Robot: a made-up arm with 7 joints. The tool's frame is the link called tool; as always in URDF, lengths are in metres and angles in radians. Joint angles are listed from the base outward.
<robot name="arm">
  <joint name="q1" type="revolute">
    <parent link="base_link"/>
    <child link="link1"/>
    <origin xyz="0 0 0.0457" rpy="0 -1.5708 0"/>
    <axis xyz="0 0 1"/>
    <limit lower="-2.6" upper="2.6"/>
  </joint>
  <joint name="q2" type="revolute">
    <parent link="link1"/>
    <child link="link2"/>
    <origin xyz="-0.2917 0.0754 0.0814" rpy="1.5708 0 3.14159"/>
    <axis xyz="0 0 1"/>
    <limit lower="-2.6" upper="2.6"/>
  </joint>
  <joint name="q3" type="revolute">
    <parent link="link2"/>
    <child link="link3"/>
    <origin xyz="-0.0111 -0.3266 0.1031" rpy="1.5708 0 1.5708"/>
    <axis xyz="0 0 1"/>
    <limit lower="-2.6" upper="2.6"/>
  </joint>
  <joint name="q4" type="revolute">
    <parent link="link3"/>
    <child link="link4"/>
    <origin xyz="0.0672 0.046 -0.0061"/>
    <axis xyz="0 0 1"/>
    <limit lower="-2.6" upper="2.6"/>
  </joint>
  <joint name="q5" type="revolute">
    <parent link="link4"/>
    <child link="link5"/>
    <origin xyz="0.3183 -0.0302 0.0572" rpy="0 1.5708 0"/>
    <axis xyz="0 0 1"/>
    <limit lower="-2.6" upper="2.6"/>
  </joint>
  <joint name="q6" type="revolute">
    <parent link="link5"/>
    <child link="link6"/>
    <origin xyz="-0.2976 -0.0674 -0.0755" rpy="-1.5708 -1.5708 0"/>
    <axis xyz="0 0 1"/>
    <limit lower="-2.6" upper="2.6"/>
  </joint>
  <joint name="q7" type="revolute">
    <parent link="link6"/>
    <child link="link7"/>
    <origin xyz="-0.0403 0.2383 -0.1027" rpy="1.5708 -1.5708 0"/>
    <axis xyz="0 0 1"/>
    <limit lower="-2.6" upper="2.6"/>
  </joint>
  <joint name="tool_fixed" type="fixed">
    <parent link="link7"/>
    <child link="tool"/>
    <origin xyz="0.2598 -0.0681 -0.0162" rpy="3.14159 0 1.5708"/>
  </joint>
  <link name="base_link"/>
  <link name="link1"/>
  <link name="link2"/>
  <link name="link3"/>
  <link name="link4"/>
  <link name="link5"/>
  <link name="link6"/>
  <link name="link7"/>
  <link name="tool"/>
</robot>
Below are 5 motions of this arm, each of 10 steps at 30 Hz.
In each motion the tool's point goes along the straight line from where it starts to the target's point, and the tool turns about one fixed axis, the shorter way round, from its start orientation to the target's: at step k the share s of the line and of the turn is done. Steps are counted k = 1, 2, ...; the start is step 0. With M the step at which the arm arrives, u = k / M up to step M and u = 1 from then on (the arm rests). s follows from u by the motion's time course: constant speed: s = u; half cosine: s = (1 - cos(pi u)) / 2; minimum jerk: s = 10 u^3 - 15 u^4 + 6 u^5.
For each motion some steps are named. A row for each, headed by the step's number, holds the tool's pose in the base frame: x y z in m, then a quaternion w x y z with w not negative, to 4 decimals.
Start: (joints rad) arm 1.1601 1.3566 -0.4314 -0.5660 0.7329 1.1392 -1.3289
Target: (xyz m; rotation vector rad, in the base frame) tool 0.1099 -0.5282 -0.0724 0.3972 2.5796 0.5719
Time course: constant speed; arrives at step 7
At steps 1, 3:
1: 0.0770 -0.5230 -0.1862 0.1723 0.1734 0.9591 0.1425
3: 0.0880 -0.5247 -0.1483 0.1927 0.1640 0.9534 0.1646

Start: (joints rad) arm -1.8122 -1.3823 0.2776 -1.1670 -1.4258 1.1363 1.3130
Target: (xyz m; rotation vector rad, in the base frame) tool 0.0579 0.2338 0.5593 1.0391 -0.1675 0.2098
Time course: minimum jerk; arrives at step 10
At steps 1, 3, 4, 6, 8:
1: 0.0627 0.1442 0.6699 0.7722 0.6244 -0.0239 0.1150
3: 0.0620 0.1581 0.6527 0.7873 0.6053 -0.0327 0.1129
4: 0.0612 0.1721 0.6354 0.8018 0.5858 -0.0415 0.1107
6: 0.0595 0.2051 0.5947 0.8340 0.5381 -0.0621 0.1051
8: 0.0582 0.2286 0.5658 0.8550 0.5029 -0.0766 0.1009

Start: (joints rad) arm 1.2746 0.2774 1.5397 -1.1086 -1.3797 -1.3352 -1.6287
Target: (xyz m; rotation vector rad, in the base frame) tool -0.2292 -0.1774 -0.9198 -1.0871 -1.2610 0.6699
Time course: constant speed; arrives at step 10
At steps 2, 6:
2: -0.1695 -0.3529 -0.9141 0.5759 -0.5768 -0.4590 0.3535
6: -0.1993 -0.2651 -0.9170 0.6017 -0.5268 -0.5057 0.3236

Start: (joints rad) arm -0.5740 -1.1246 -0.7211 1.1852 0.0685 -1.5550 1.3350
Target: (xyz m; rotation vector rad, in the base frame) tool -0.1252 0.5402 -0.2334 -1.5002 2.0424 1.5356
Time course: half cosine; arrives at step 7
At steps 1, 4, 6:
1: -0.1312 0.5531 -0.2172 0.1023 -0.5123 0.6723 0.5245
4: -0.1277 0.5455 -0.2268 0.0945 -0.5076 0.6808 0.5196
6: -0.1255 0.5409 -0.2326 0.0898 -0.5047 0.6858 0.5166

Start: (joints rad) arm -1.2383 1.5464 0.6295 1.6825 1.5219 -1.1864 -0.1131
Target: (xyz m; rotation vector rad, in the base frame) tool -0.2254 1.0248 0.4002 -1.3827 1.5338 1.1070
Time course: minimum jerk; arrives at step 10
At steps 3, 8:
3: -0.2071 0.9627 0.5491 0.5018 -0.4637 0.5139 0.5188
8: -0.2241 1.0205 0.4105 0.3970 -0.5387 0.5976 0.4416

